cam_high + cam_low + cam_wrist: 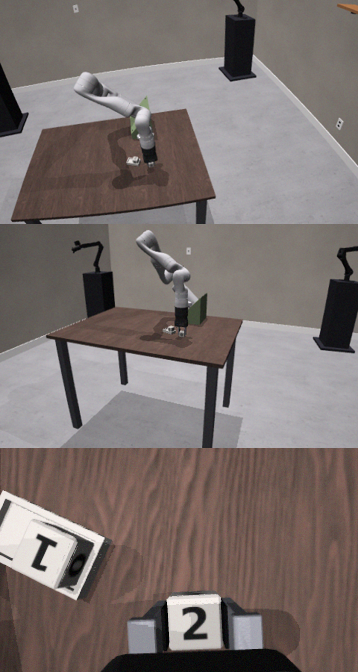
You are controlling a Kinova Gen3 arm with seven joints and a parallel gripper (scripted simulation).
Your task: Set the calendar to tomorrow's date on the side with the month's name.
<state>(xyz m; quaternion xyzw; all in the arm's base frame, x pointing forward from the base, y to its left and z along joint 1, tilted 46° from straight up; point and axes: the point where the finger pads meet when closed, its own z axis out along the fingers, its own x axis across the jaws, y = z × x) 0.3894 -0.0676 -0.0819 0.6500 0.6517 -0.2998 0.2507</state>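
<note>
The digit cube lies 1 cm below my hand. Round my hand: white calendar tray (5 cm behind, 10 cm to the right, 2 cm below); white cube (4 cm behind, 8 cm to the right).
</note>
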